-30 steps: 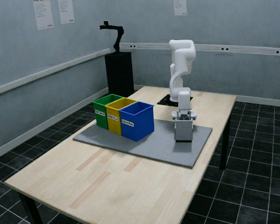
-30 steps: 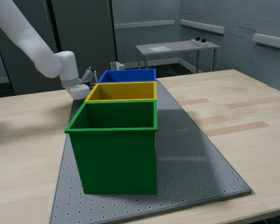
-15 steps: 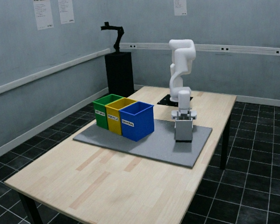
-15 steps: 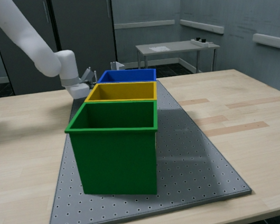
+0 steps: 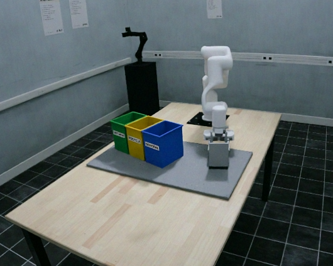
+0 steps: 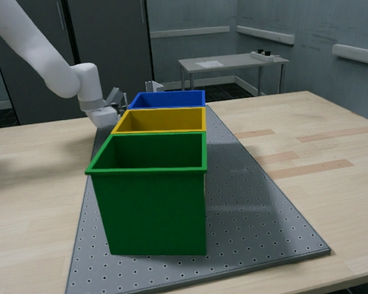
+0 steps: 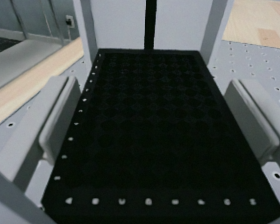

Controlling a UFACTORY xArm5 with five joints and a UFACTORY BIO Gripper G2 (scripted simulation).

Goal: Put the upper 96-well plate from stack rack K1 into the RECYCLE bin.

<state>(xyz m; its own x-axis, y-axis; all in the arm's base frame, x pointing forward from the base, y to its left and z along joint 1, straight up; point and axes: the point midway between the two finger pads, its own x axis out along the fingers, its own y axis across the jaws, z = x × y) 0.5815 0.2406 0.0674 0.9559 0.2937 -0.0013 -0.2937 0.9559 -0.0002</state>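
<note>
Now: hand 40 mm short of the yellow recycle bin, 410 mm to the left of it and 30 mm below it. Also, from my hand: green bin 530 mm to the right, 30 mm above; then blue bin 70 mm ahead, 280 mm to the right, 30 mm above; then black 96-well plate 20 mm ahead, 10 mm to the left, 10 mm below.
</note>
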